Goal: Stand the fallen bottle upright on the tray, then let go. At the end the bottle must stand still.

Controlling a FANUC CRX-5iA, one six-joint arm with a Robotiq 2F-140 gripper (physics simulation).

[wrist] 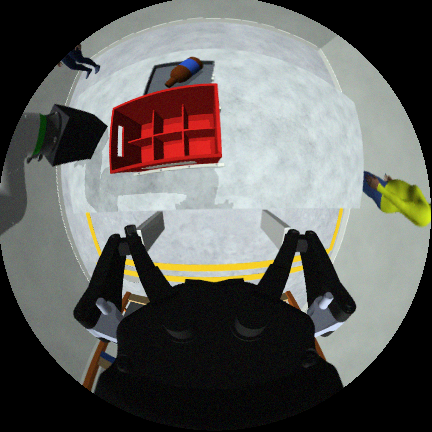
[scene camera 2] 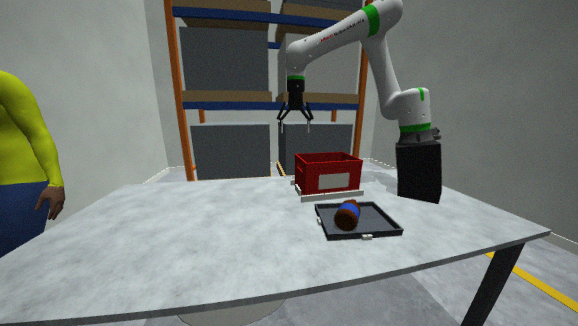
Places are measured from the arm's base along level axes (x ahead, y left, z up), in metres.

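Where they show: gripper, fingertip midpoint: (wrist: 212, 219) (scene camera 2: 295, 132); arm's base at its link origin: (wrist: 50, 133) (scene camera 2: 415, 143).
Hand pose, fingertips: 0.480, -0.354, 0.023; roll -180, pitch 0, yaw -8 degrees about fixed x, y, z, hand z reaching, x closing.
Each offset is from my fingertips to the top centre of the thing, as dx, dy, dz. "spot": to the spot under its first point. Level surfaces: height alone.
A brown bottle with a blue label @[-0.035, +0.469, -0.194] (scene camera 2: 348, 215) (wrist: 186, 71) lies on its side on the dark tray @[spot: -0.167, +0.515, -0.264] (scene camera 2: 385, 218) (wrist: 151, 79). In the scene view its base faces the camera; in the wrist view its neck points down and left, towards the red crate. My gripper (scene camera 2: 295, 127) (wrist: 212, 219) is open and empty, its fingers wide apart and pointing down. It hangs high above the level of the table, behind the crate as the scene view shows it, well away from the bottle.
A red crate with compartments @[-0.092, +0.199, -0.098] (scene camera 2: 308, 176) (wrist: 219, 145) stands on the table @[dz -0.273] (scene camera 2: 200, 240) (wrist: 280, 125), right beside the tray. The arm's black pedestal (scene camera 2: 419, 172) (wrist: 80, 135) is beyond the tray's side. A person in yellow (scene camera 2: 22, 135) (wrist: 405, 200) stands beside the table. Tall shelving (scene camera 2: 179, 100) is behind.
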